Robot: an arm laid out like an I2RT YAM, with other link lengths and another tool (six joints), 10 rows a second.
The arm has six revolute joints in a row. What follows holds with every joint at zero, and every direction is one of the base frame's. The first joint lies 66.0 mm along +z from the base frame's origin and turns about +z. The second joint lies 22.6 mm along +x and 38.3 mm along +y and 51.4 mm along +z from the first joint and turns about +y. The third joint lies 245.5 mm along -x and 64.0 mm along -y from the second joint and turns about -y. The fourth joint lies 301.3 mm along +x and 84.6 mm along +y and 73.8 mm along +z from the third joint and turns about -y. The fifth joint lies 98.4 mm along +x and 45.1 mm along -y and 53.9 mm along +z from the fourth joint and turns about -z. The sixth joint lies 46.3 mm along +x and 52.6 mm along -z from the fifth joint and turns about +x. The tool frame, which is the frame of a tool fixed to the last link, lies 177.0 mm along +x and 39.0 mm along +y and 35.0 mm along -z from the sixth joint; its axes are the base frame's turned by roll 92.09, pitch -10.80 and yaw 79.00 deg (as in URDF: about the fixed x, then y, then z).
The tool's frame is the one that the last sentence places.
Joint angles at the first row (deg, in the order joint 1, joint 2, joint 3, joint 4, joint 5, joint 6):
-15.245 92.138 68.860 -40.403 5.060 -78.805
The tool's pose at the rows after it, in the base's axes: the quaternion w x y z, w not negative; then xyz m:
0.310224 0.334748 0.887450 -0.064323 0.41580 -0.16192 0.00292
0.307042 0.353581 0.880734 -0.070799 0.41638 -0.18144 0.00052
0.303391 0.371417 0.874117 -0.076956 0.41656 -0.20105 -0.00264
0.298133 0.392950 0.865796 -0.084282 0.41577 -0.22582 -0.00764
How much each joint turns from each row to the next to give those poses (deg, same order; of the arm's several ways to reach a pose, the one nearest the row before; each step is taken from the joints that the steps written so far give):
-1.879 1.946 1.508 -0.021 0.000 0.307
-2.340 2.206 1.988 0.000 0.022 0.086
-2.294 2.361 2.101 -0.001 0.000 0.022
-2.842 3.105 2.732 -0.022 -0.022 -0.022

